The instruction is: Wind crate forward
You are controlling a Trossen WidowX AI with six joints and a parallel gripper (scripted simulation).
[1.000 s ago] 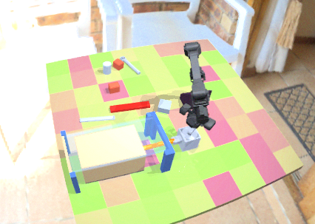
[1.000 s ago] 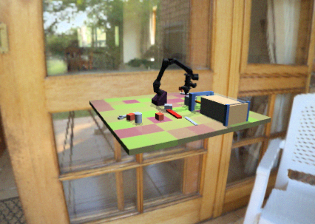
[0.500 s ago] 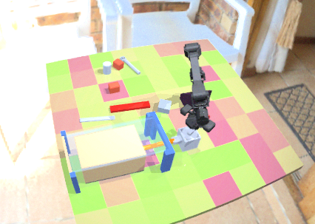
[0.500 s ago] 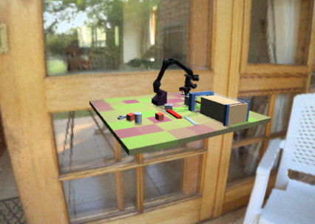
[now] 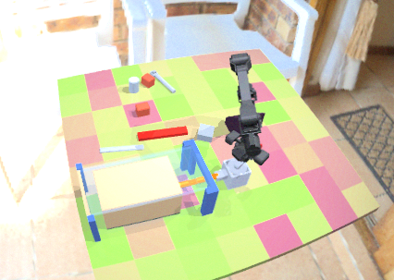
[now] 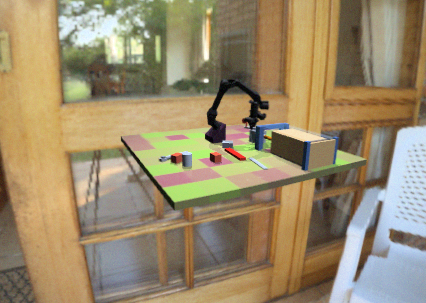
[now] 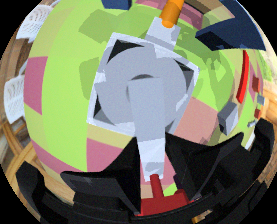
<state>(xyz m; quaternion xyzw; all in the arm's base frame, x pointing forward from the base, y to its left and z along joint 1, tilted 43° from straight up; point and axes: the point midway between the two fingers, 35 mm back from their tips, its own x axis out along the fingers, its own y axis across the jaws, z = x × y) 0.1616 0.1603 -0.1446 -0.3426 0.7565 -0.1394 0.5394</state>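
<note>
Right now the winch handle is 10 mm behind my gripper tip, 10 mm to the right of it and 20 mm above it. From my gripper tip the other things lie so: grey block (40 mm ahead, 250 mm to the right, 70 mm below); then grey winch (30 mm ahead, 10 mm to the left, 60 mm below); then red grip (50 mm behind, 20 mm to the right, 50 mm above).
</note>
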